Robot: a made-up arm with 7 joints. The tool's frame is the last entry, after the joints. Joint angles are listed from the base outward. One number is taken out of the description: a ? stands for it. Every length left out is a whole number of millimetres.
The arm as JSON. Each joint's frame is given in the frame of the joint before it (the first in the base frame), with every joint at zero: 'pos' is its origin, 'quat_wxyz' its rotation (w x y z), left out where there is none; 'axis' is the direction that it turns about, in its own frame. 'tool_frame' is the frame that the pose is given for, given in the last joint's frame.
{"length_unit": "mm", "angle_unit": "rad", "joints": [
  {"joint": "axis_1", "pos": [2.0, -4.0, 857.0], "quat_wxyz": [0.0, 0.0, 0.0, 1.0], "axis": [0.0, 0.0, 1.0]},
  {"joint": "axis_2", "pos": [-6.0, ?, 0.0], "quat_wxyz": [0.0, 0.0, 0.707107, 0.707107], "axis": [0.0, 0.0, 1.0]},
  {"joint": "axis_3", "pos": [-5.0, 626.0, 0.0], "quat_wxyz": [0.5, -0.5, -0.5, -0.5], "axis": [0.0, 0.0, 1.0]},
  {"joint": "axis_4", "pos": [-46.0, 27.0, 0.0], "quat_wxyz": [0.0, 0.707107, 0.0, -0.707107], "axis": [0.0, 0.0, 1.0]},
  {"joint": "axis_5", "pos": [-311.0, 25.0, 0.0], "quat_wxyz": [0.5, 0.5, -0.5, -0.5], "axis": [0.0, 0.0, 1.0]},
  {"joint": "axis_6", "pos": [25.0, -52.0, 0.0], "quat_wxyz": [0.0, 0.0, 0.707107, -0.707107], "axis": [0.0, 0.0, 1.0]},
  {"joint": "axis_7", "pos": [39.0, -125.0, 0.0], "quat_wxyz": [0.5, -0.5, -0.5, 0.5], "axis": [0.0, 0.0, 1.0]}
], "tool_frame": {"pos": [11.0, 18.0, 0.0], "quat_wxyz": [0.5, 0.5, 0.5, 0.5]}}
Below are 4 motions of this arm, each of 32 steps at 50 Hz.
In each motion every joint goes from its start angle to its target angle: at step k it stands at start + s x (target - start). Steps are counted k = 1, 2, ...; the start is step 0. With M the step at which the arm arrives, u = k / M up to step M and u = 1 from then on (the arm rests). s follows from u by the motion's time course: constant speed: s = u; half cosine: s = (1 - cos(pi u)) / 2; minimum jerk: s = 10 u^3 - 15 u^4 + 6 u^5.
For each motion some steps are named. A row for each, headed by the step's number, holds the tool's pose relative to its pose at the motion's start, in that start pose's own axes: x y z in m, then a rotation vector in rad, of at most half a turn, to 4 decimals.
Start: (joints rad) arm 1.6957 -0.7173 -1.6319 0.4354 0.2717 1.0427 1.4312
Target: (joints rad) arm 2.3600 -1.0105 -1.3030 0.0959 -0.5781 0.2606 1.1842
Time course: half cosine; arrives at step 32
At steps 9, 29, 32:
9: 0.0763 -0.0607 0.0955 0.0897 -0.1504 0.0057
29: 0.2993 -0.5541 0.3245 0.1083 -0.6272 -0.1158
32: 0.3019 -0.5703 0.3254 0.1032 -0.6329 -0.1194

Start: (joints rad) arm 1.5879 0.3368 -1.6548 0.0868 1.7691 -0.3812 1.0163
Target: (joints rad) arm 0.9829 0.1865 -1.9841 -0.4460 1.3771 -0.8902 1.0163
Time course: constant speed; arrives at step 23
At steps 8, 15, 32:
8: 0.0635 0.0763 0.0753 -0.3064 -0.0171 0.4847
15: 0.0816 0.1666 0.1047 -0.5759 0.0414 0.9065
32: 0.0593 0.2637 0.0960 -0.8876 0.1865 1.3693

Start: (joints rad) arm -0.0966 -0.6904 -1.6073 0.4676 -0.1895 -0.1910 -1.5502
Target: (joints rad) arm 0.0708 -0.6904 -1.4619 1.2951 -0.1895 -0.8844 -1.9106
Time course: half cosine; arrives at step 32
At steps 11, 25, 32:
11: -0.0064 0.0798 -0.0331 -0.0480 -0.1831 -0.3620
25: 0.0909 0.2470 -0.1338 -0.1685 -0.6392 -1.2021
32: 0.1239 0.2696 -0.1500 -0.1872 -0.7168 -1.3568

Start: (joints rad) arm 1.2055 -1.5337 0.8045 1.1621 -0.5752 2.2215 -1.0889
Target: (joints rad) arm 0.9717 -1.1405 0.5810 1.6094 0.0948 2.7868 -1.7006
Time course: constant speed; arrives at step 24
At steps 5, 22, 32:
5: -0.0367 -0.0487 -0.0112 0.0431 -0.0732 0.1266
22: -0.1192 -0.2449 -0.0747 0.4318 -0.4100 0.5484
32: -0.1240 -0.2694 -0.0858 0.5015 -0.4571 0.5927

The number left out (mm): 101.0
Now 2 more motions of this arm.
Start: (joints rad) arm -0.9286 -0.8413 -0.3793 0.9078 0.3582 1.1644 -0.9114
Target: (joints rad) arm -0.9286 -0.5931 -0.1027 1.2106 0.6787 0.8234 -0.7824
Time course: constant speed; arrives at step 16
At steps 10, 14, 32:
10: 0.0016 -0.0488 0.0001 0.0082 0.3237 -0.3872
14: 0.0130 -0.0706 -0.0023 0.0137 0.4236 -0.5550
32: 0.0209 -0.0824 -0.0040 0.0179 0.4668 -0.6409

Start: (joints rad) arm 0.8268 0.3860 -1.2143 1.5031 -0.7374 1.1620 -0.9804
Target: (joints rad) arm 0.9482 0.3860 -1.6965 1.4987 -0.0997 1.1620 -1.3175
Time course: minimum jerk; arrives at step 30
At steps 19, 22, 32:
19: 0.0228 0.0582 0.1297 0.0948 0.2592 -0.1288
22: 0.0314 0.0642 0.1537 0.1123 0.3093 -0.1412
32: 0.0398 0.0681 0.1742 0.1276 0.3529 -0.1487

